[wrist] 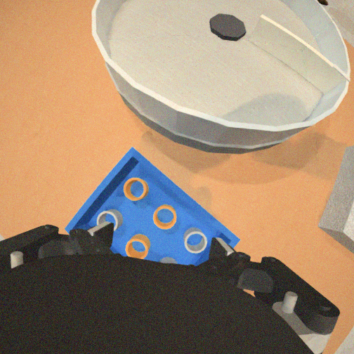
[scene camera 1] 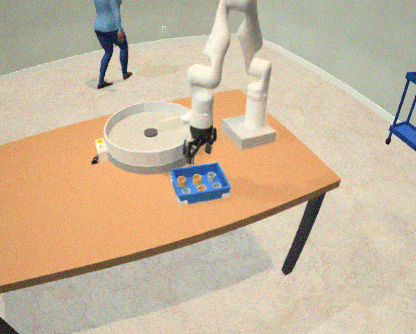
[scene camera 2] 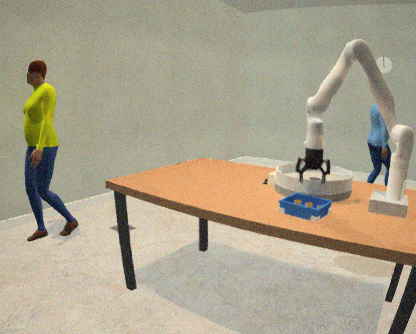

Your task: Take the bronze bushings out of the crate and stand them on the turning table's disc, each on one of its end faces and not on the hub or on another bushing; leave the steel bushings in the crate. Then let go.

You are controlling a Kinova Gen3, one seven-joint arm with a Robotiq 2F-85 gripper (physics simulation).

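Frame: origin at the arm's base, x left, y down, z back, level; millimetres.
Seen in the pictures: gripper, fingertip midpoint: (scene camera 1: pixel 199 158) (scene camera 2: pixel 311 183); arm's base, link origin: (scene camera 1: pixel 253 124) (scene camera 2: pixel 394 198).
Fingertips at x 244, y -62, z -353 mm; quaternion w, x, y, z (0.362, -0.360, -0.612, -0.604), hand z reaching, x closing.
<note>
Offsets run from my fingertips to a thing's top centre. "pt": to the spot under its first point.
The blue crate @(dx +26, dy +68, dz -7 mm) (scene camera 1: pixel 205 196) (scene camera 2: pixel 295 208) (wrist: pixel 185 197) holds upright bushings in two rows. The row nearer the turning table has a bronze bushing @(dx -10, dy +87, dz -62 mm) (scene camera 1: pixel 182 181) (wrist: pixel 126 191), a second bronze bushing @(dx -4, dy +87, dz -5 mm) (scene camera 1: pixel 197 179) (wrist: pixel 155 218) and a steel bushing @(dx -1, dy +87, dz +51 mm) (scene camera 1: pixel 211 177) (wrist: pixel 185 241). The other row has a steel bushing @(dx +52, dy +87, dz -66 mm) (scene camera 1: pixel 186 191) (wrist: pixel 99 219), a third bronze bushing @(dx +57, dy +87, dz -9 mm) (scene camera 1: pixel 201 188) (wrist: pixel 127 248) and a steel one, mostly hidden in the wrist view. My gripper (scene camera 1: pixel 200 154) (scene camera 2: pixel 313 179) (wrist: pixel 161 241) is open and empty, above the crate's level. The disc @(dx -314, dy +57, dz -109 mm) (scene camera 1: pixel 135 142) (wrist: pixel 165 65) shows no bushings around its dark hub @(dx -314, dy +57, dz -109 mm) (scene camera 1: pixel 150 132) (wrist: pixel 228 27).
A high grey wall (scene camera 1: pixel 145 156) (scene camera 2: pixel 310 187) (wrist: pixel 175 110) rings the disc. A pale bar @(pt dx -319, dy +27, dz -9 mm) (scene camera 1: pixel 172 121) (wrist: pixel 305 50) reaches inward from it. A small white box @(pt dx -272, dy +58, dz -339 mm) (scene camera 1: pixel 101 147) stands by the wall. The arm's base block (scene camera 1: pixel 250 137) (scene camera 2: pixel 387 204) stands right of the turning table.
</note>
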